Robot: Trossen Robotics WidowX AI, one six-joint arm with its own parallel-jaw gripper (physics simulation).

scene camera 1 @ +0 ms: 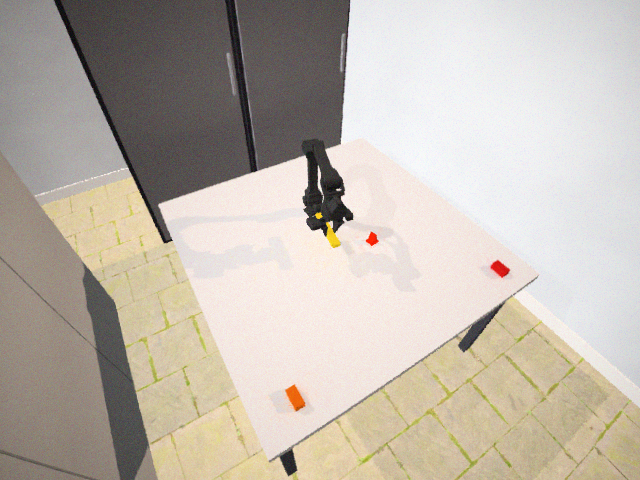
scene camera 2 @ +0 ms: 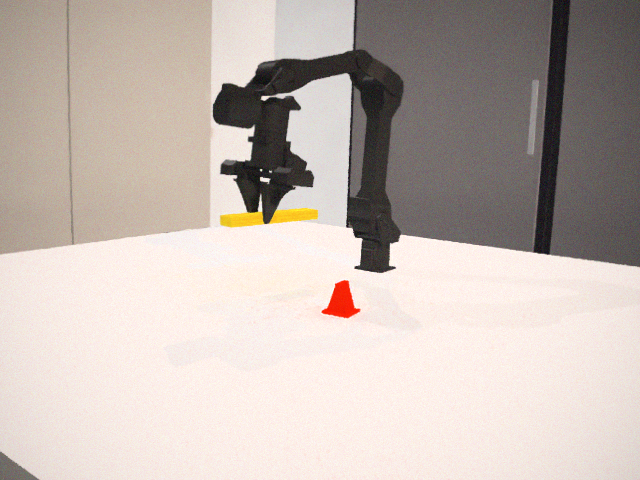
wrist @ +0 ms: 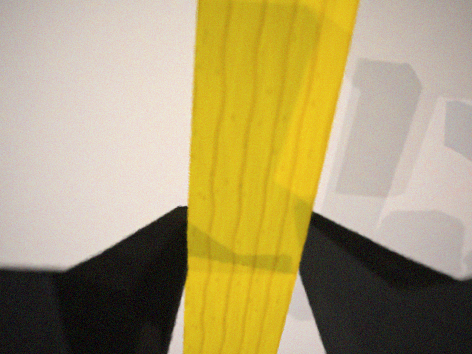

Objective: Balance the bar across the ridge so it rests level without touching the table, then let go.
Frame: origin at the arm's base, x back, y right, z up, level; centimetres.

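Seen in the pictures: gripper, fingertip midpoint: (scene camera 1: 329, 234) (scene camera 2: 259, 222) (wrist: 242, 221); arm's base at its link origin: (scene camera 1: 311, 211) (scene camera 2: 374, 268).
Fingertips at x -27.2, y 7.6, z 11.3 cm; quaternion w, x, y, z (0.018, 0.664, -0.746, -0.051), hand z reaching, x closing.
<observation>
Pixels of each thing's middle, then the offset from my fingertips to it. Level surfaces: height alone.
- yellow bar at the middle of its body: (wrist: 254, 152) (scene camera 2: 271, 217) (scene camera 1: 327, 229) dy -0.5, dx +2.6, dz +0.7 cm
- red ridge at the middle of its body: (scene camera 2: 341, 298) (scene camera 1: 372, 237) dy -20.9, dx -4.3, dz -9.2 cm
- table at its surface level: dz -11.3 cm
- dark red block at the middle of its body: (scene camera 1: 500, 268) dy -57.6, dx -46.8, dz -9.7 cm
- orange block at the middle of its body: (scene camera 1: 295, 397) dy +42.4, dx -46.8, dz -9.7 cm
The yellow bar (scene camera 1: 332, 238) (scene camera 2: 300, 214) (wrist: 250, 150) is held in the air above the table, roughly level. My gripper (scene camera 2: 259, 217) (wrist: 242, 221) is shut on the bar near its middle, one finger against each long side. In scene camera 1 the arm hides part of the bar and the fingertips. The red ridge (scene camera 1: 372, 238) (scene camera 2: 341, 299), a small wedge with a narrow top and a wider foot, stands upright on the table (scene camera 1: 330, 320) (scene camera 2: 361, 403). It is to the right of the bar and apart from it, and lower than the bar.
A dark red block (scene camera 1: 499, 268) lies near the table's right corner. An orange block (scene camera 1: 295, 397) lies near the front corner. The arm's base (scene camera 2: 374, 258) stands on the table behind the ridge. A dark cabinet (scene camera 1: 170, 103) stands behind the table, and a white wall (scene camera 1: 496, 103) is at the right.
</observation>
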